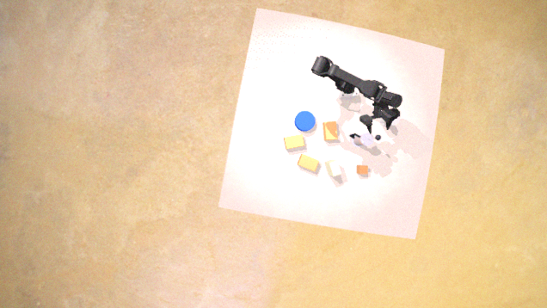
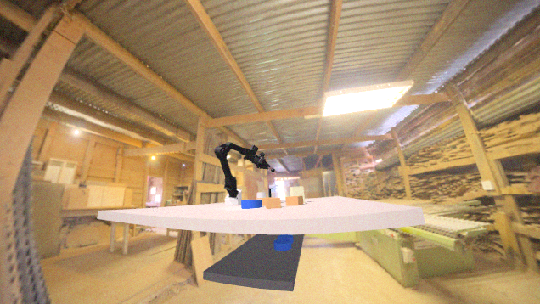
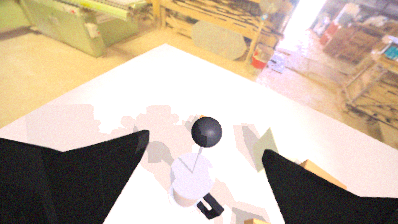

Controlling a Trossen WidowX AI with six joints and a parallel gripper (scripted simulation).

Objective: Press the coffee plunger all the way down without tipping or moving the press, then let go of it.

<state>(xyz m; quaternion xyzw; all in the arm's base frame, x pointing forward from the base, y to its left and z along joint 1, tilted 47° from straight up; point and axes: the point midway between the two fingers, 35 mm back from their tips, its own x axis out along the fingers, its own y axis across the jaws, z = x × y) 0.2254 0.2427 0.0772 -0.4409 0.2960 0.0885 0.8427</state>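
My gripper tip is 20 mm short of the coffee press, 10 mm to the left of it and 150 mm above it. Round my gripper tip: pale round object: 140 mm behind, 170 mm to the left, 240 mm below.
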